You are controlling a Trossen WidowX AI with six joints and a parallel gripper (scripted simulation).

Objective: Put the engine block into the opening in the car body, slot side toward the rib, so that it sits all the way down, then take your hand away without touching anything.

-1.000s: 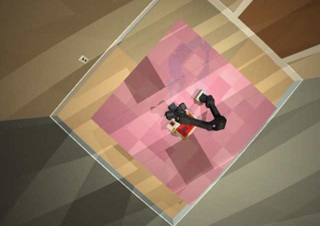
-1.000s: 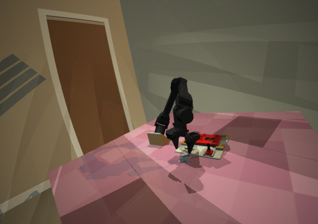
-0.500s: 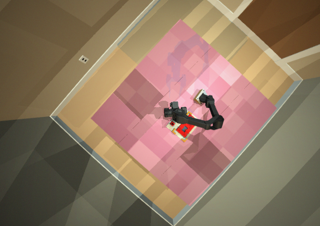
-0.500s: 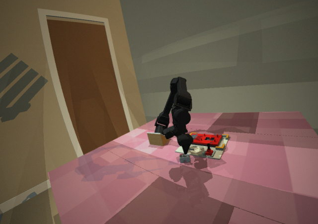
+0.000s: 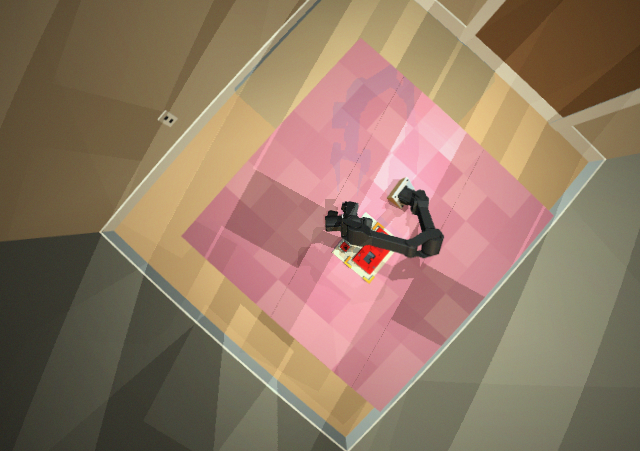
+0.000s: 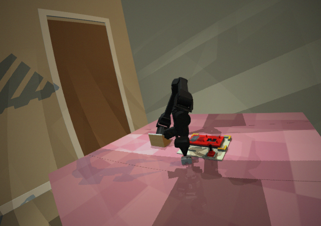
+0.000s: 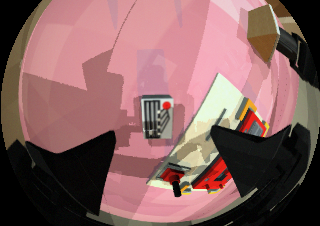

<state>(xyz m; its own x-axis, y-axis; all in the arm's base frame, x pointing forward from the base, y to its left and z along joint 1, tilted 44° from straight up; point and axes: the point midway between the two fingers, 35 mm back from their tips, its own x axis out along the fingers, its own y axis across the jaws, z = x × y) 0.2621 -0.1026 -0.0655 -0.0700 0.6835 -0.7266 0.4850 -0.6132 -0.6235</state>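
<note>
Right now my gripper tip is 1 cm to the left of the engine block and 5 cm above it. Round my gripper tip: cream base board 4 cm ahead, 18 cm to the left, 5 cm below; dark upright peg 10 cm ahead, 8 cm to the left, 3 cm below.
</note>
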